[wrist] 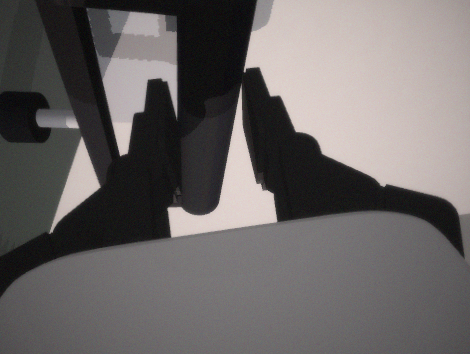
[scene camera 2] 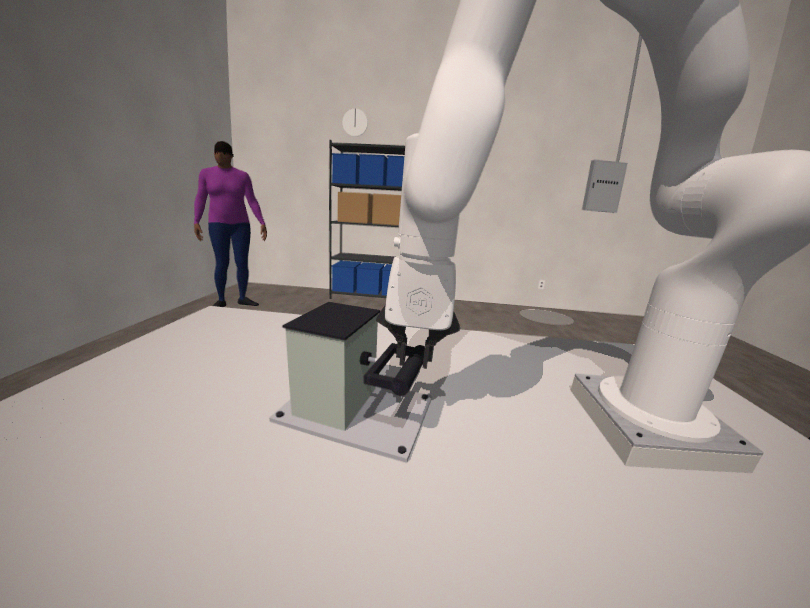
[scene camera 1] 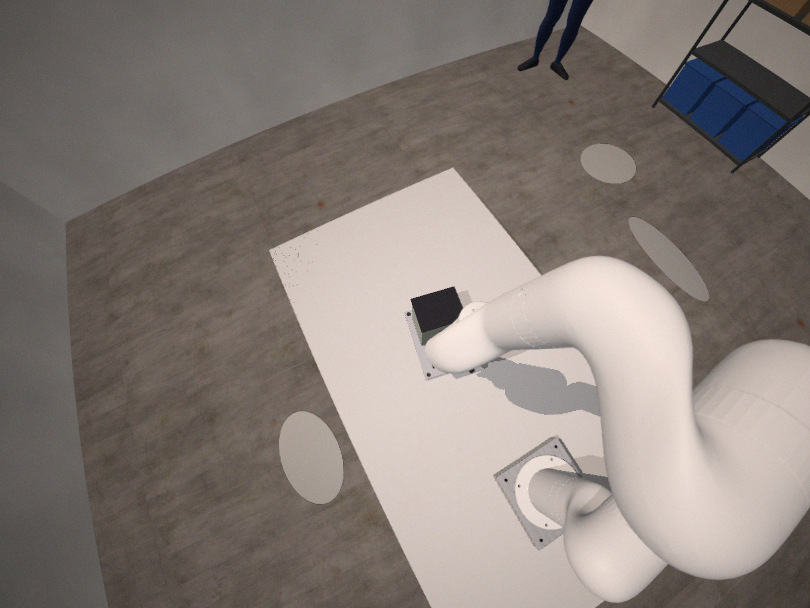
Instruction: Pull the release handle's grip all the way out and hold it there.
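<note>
The release handle's dark grip bar (scene camera 2: 408,374) (wrist: 204,155) is the outer side of a black rectangular frame (wrist: 89,110). The frame stands out sideways from a pale green housing (scene camera 2: 317,379) (wrist: 30,200) with a black top (scene camera 1: 437,308). A short light rod shows between a black knob (scene camera 2: 365,357) (wrist: 22,117) on the housing and the frame. My gripper (scene camera 2: 414,365) (wrist: 207,102) points down with one finger on each side of the grip. Its fingers are shut on the grip near their tips. Lower in the wrist view, a gap shows beside the right finger. The arm hides the grip in scene camera 1.
The housing stands on a bolted grey plate (scene camera 2: 366,439) on the white table (scene camera 1: 366,327) (scene camera 2: 215,510). The arm's base (scene camera 1: 513,484) (scene camera 2: 686,454) is to the right in scene camera 2. A person (scene camera 2: 224,196) and a shelf rack (scene camera 2: 330,222) are in the background.
</note>
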